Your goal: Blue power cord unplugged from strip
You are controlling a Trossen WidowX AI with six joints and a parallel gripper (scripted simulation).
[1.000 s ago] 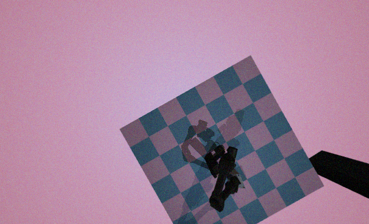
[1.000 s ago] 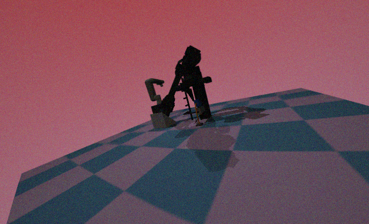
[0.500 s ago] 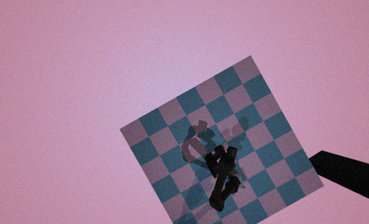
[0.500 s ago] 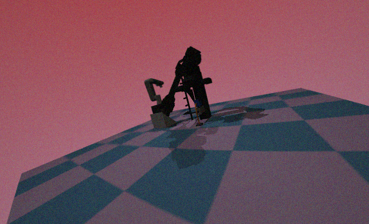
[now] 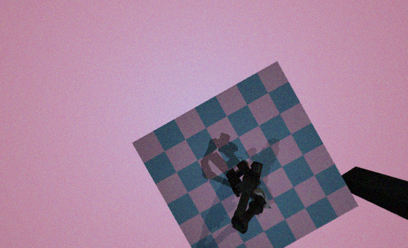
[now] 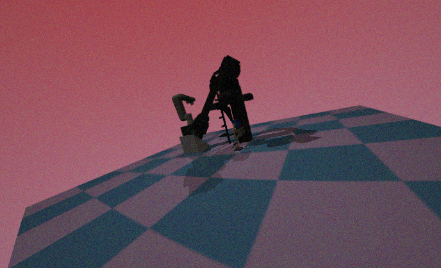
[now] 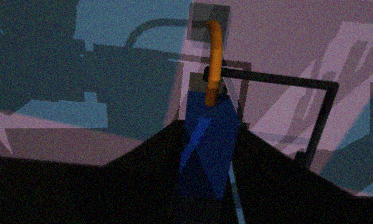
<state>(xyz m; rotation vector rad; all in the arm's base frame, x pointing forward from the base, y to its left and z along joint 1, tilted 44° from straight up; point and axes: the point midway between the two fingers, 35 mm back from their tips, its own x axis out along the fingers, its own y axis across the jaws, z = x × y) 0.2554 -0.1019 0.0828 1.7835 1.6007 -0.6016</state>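
My gripper tip is 3 cm to the right of the blue plug and 1 cm past it. The rest, counted from my gripper tip: power strip 10 cm to the left, 2 cm above, 1 cm behind.
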